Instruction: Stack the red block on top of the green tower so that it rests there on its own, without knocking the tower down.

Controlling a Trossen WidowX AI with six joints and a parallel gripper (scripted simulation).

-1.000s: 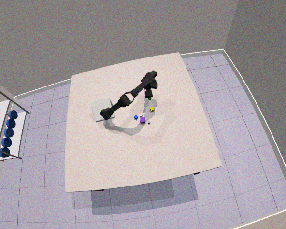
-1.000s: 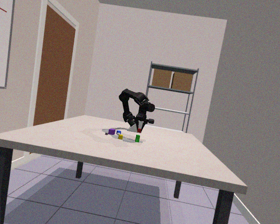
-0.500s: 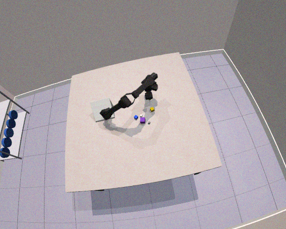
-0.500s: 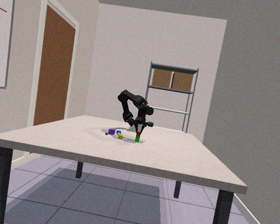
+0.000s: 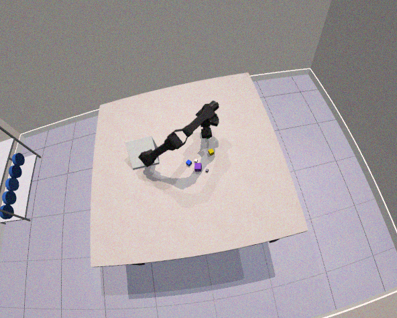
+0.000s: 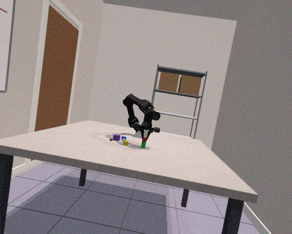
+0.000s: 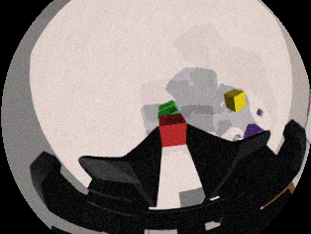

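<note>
My gripper tip is right at the red block. Also, from my gripper tip: yellow block: 130 mm to the right, 40 mm below, 10 mm behind; then blue block: 170 mm behind, 150 mm to the right, 40 mm below; then white cube: 150 mm to the right, 120 mm behind, 50 mm below.
</note>
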